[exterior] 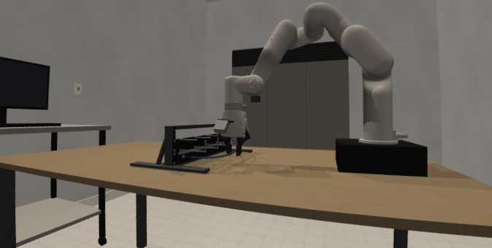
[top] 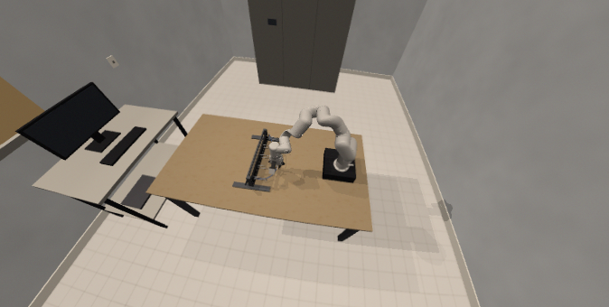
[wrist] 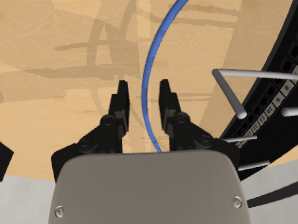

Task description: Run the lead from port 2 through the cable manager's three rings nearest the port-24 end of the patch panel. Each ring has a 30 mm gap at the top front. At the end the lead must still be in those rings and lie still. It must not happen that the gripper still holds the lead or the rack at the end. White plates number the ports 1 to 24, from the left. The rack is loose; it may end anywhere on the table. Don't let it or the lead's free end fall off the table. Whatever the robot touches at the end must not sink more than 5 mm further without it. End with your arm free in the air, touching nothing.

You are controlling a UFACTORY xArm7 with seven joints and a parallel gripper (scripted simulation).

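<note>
Now: hand 160 mm short of the black rack, 80 mm to the left of it and 20 mm below it.
</note>
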